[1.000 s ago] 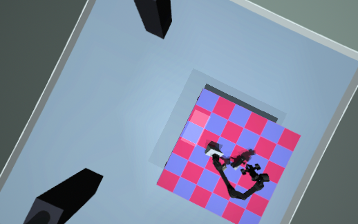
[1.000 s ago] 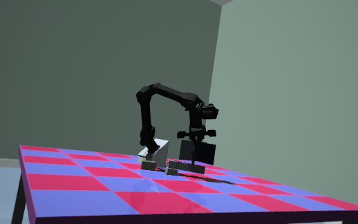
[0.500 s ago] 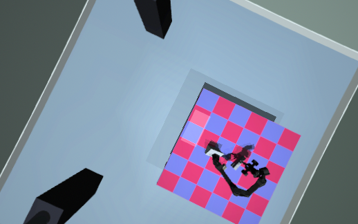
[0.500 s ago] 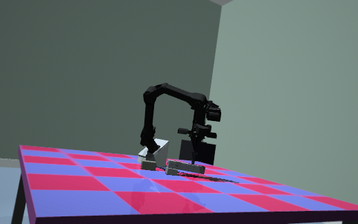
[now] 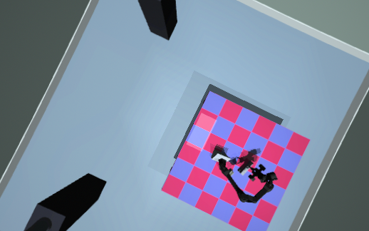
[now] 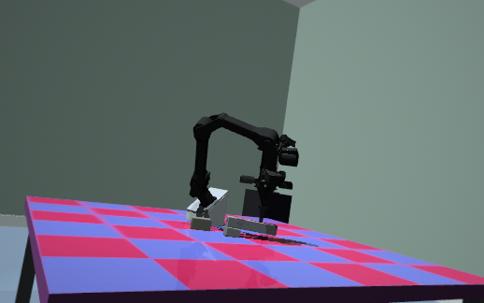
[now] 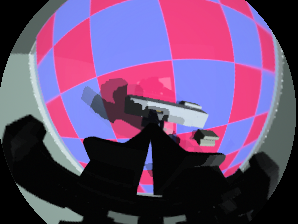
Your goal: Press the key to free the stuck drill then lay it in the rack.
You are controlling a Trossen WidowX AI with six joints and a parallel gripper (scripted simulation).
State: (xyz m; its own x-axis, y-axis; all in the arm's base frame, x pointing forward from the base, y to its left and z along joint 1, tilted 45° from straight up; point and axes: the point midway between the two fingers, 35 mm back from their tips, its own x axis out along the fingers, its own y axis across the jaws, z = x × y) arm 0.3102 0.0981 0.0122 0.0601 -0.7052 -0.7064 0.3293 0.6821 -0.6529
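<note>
Now: gripper tip 30 mm above the dark key pin. The rest, counted from my gripper tip: grey rack: 170 mm to the right, 140 mm behind, 100 mm below; then drill: 70 mm below, 50 mm to the right, 20 mm behind; then grey housing block: 80 mm below, 40 mm to the right, 10 mm behind.
</note>
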